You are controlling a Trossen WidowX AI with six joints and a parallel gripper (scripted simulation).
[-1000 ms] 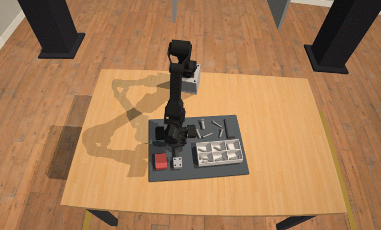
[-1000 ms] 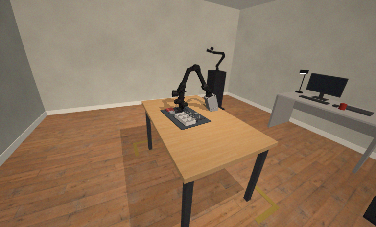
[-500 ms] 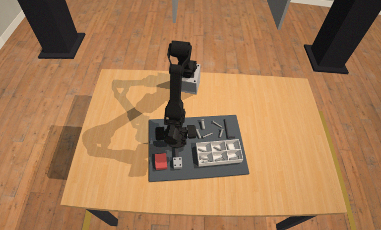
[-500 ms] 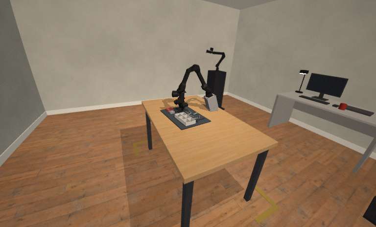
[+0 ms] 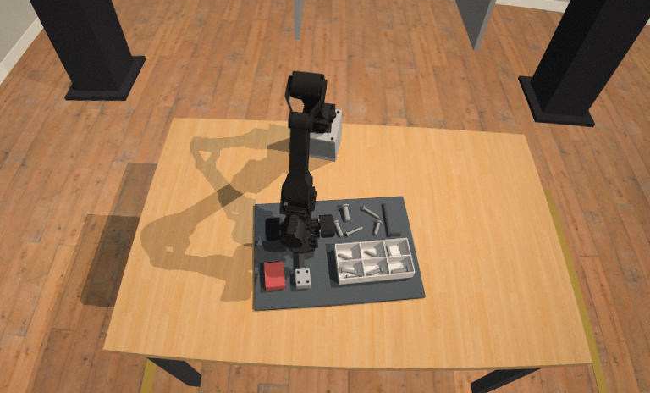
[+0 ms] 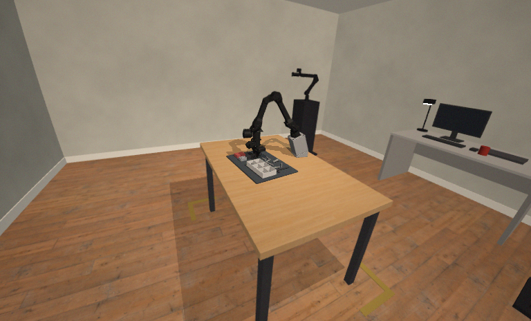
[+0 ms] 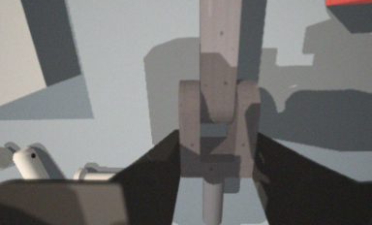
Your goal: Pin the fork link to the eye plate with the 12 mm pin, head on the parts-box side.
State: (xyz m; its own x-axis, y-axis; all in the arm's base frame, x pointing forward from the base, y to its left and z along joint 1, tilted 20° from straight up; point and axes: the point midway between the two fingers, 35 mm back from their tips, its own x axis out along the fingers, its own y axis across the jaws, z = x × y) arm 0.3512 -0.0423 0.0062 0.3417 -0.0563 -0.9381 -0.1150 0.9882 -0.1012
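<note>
Now: the dark eye plate bar 40 mm ahead of my hand and 30 mm below it. Also, from my hand: pale pin (110 mm to the left, 50 mm behind, 40 mm below); then light grey block (110 mm ahead, 30 mm below, 10 mm to the left); then red block (110 mm ahead, 60 mm to the right, 30 mm below).
</note>
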